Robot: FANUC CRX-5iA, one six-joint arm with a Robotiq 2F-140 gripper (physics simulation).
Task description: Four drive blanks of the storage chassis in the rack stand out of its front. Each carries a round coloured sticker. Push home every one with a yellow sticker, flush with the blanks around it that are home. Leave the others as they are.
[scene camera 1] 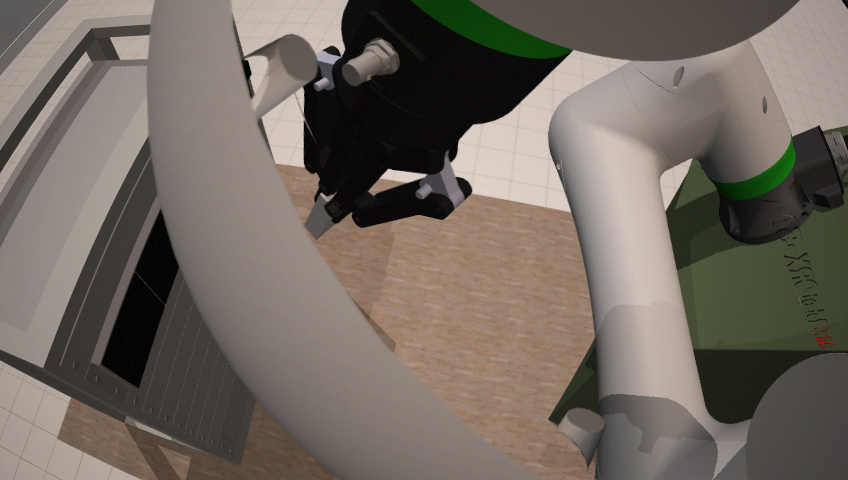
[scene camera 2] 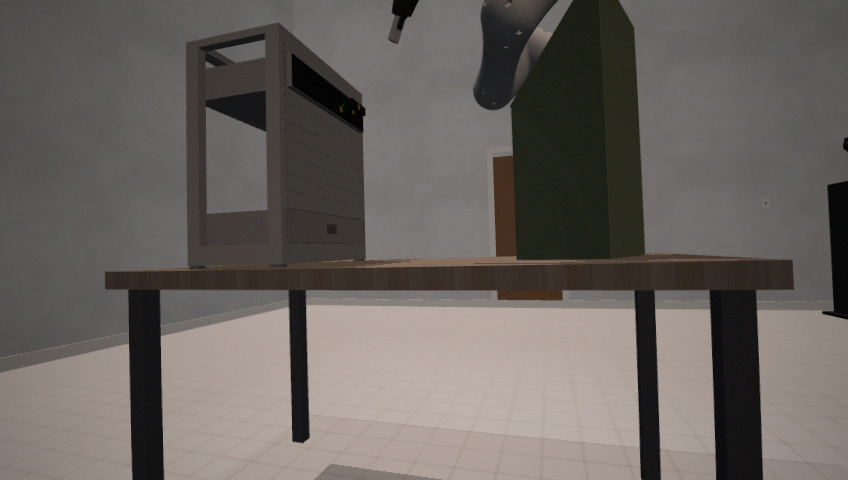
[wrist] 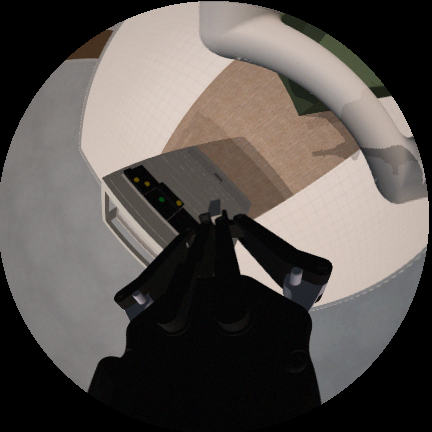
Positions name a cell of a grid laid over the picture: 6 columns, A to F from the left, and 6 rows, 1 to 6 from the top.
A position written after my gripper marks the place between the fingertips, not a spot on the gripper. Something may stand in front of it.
In view: my gripper (wrist: D3) and a grey rack (scene camera 1: A4).
The grey rack also shows in scene camera 2 (scene camera 2: C2) and in the wrist view (wrist: C3).
